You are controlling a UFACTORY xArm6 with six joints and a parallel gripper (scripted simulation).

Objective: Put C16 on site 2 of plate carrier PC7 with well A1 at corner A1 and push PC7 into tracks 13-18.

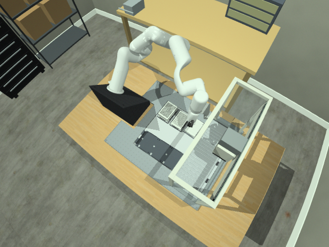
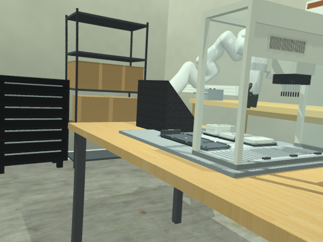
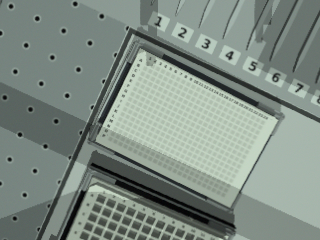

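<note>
The nest S3 is 160 mm below my hand, 30 mm to the left of it and 30 mm ahead of it. Also, from my hand: post: 370 mm to the right, 170 mm ahead, 80 mm above; carrier PC7: 250 mm to the right, 150 mm below, 40 mm behind.
</note>
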